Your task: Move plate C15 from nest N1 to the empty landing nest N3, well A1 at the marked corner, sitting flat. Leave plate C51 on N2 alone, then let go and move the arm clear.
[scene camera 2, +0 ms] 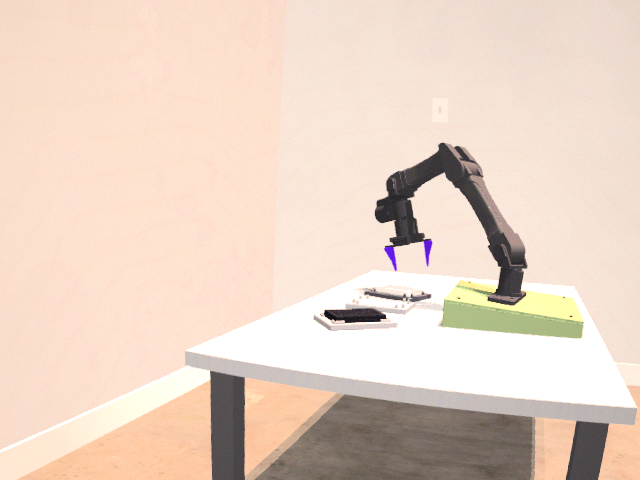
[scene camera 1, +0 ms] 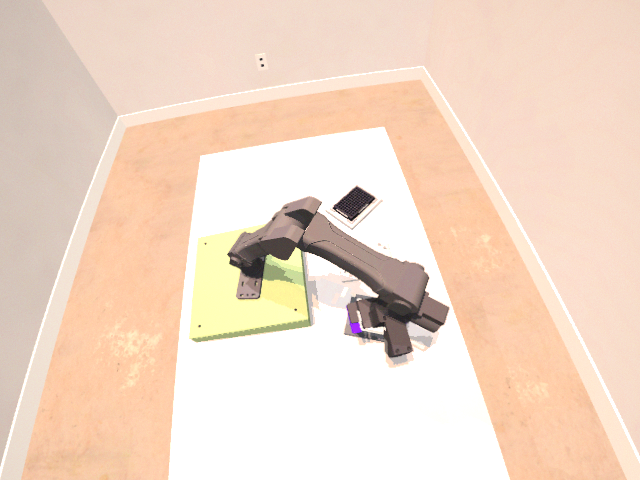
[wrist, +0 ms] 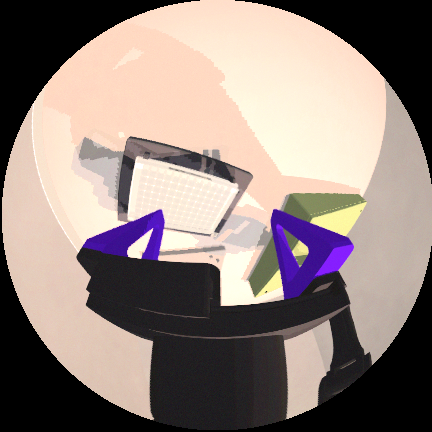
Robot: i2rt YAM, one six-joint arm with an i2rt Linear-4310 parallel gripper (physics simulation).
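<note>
My gripper (scene camera 1: 376,330) (scene camera 2: 411,267) (wrist: 217,214) is open, with its purple fingers wide apart and tilted, above a white plate (scene camera 2: 398,290) (wrist: 180,195). That plate sits in a dark grey nest (scene camera 2: 372,296) (wrist: 124,200). Nothing is between the fingers. A black plate (scene camera 1: 355,202) (scene camera 2: 355,314) rests on a white nest (scene camera 1: 352,223) (scene camera 2: 356,326), turned at an angle to the table edges. An empty white nest (scene camera 2: 379,306) (wrist: 200,257) lies between them, largely hidden by the arm in scene camera 1. Plate and nest labels and corner marks are not readable.
The arm stands on a yellow-green base block (scene camera 1: 222,289) (scene camera 2: 511,320) (wrist: 340,212) beside the nests. The forearm passes above the middle nest. The white table (scene camera 1: 289,413) (scene camera 2: 289,348) ends behind the nests, near a wall. Arm shadows fall across the dark nest.
</note>
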